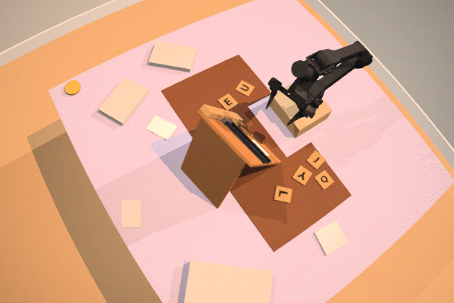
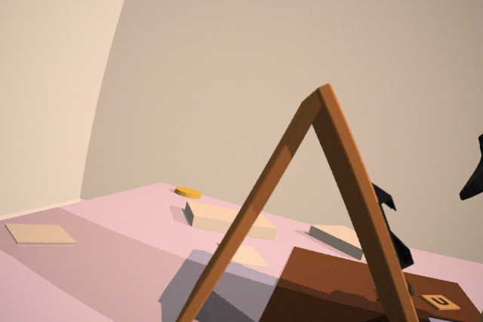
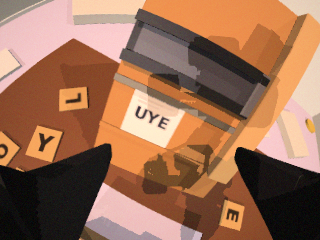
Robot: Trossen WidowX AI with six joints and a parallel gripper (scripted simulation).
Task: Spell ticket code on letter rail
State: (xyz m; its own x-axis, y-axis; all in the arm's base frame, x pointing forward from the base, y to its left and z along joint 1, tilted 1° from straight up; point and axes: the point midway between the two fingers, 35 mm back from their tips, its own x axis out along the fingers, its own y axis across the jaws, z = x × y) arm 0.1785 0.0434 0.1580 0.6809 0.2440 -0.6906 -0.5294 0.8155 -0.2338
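My gripper tip is 220 mm to the left of the letter tile, 200 mm above it and 50 mm short of it. Round my gripper tip: y tile (200 mm below, 170 mm to the left, 70 mm behind); then brown mat (200 mm below, 30 mm to the right); then white ticket (100 mm below, 70 mm ahead, 40 mm to the left).
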